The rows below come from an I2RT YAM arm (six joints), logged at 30 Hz.
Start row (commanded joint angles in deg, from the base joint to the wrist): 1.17 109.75 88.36 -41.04 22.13 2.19
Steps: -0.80 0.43 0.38 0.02 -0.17 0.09; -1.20 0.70 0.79 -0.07 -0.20 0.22; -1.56 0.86 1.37 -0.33 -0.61 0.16; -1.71 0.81 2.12 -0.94 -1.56 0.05; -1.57 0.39 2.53 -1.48 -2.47 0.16; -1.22 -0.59 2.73 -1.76 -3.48 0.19; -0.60 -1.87 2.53 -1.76 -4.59 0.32; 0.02 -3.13 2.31 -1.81 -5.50 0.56; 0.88 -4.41 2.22 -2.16 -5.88 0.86; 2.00 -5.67 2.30 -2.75 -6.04 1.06; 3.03 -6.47 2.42 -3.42 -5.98 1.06; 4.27 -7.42 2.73 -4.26 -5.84 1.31; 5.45 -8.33 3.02 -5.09 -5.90 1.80; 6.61 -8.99 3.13 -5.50 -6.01 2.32
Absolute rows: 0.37 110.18 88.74 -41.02 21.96 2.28; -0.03 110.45 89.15 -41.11 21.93 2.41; -0.39 110.61 89.73 -41.37 21.52 2.35; -0.54 110.56 90.48 -41.98 20.57 2.24; -0.40 110.14 90.89 -42.52 19.66 2.35; -0.05 109.16 91.09 -42.80 18.65 2.38; 0.57 107.88 90.89 -42.80 17.54 2.51; 1.19 106.62 90.67 -42.85 16.63 2.75; 2.05 105.34 90.58 -43.20 16.25 3.05; 3.17 104.08 90.66 -43.79 16.09 3.25; 4.20 103.28 90.78 -44.46 16.15 3.25; 5.44 102.33 91.09 -45.30 16.29 3.50; 6.62 101.42 91.38 -46.13 16.23 3.99; 7.78 100.76 91.49 -46.54 16.12 4.51
